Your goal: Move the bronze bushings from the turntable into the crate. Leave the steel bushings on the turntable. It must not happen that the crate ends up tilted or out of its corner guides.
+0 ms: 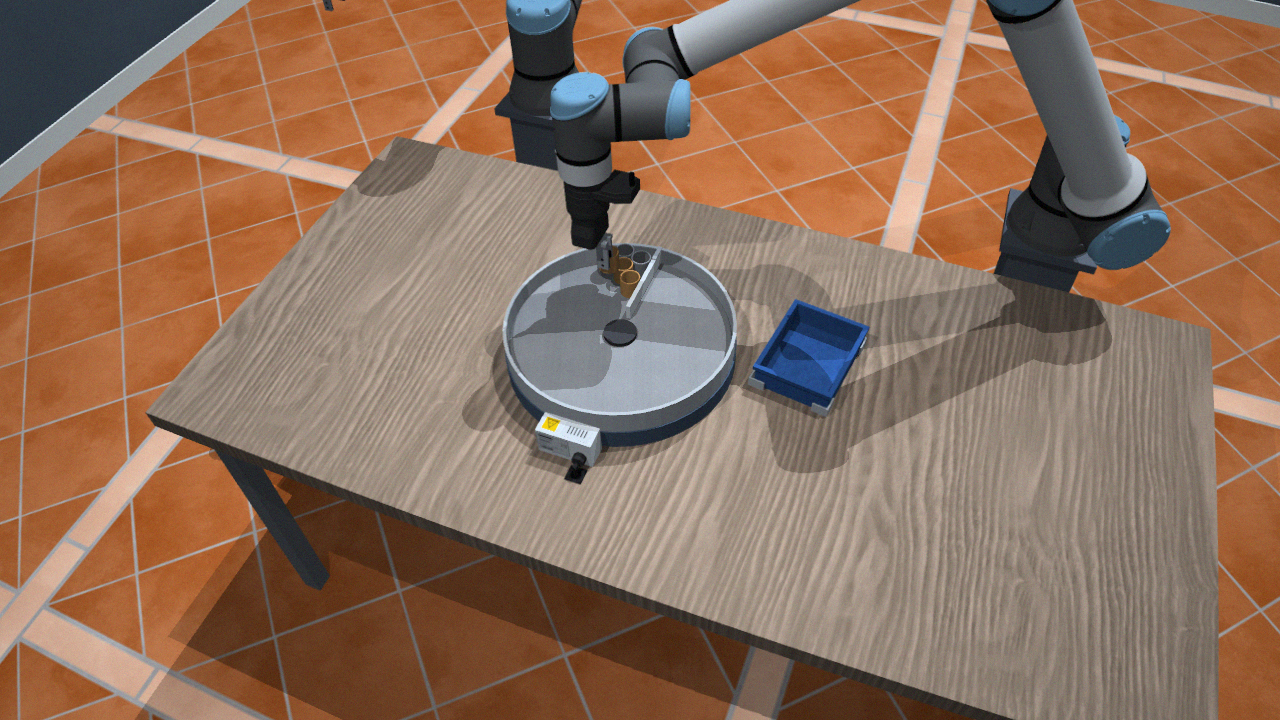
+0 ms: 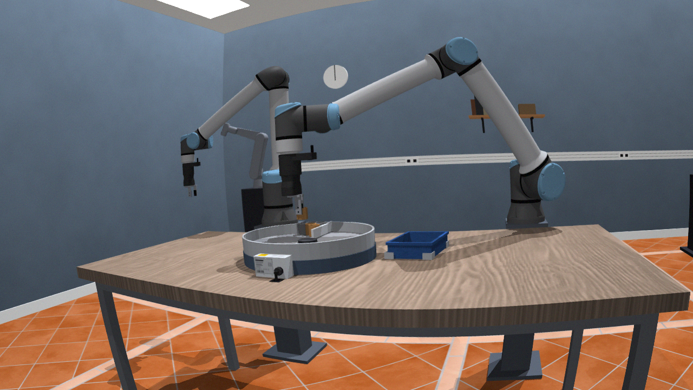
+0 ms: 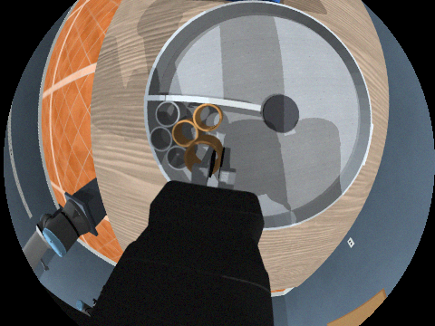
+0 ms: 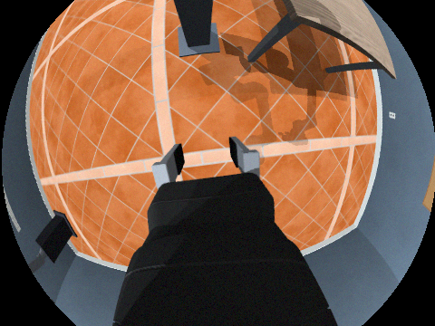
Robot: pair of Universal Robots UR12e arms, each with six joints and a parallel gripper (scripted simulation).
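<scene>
Now: left hand 4 cm past the blue crate, 39 cm to the right of it and 12 cm above it.
</scene>
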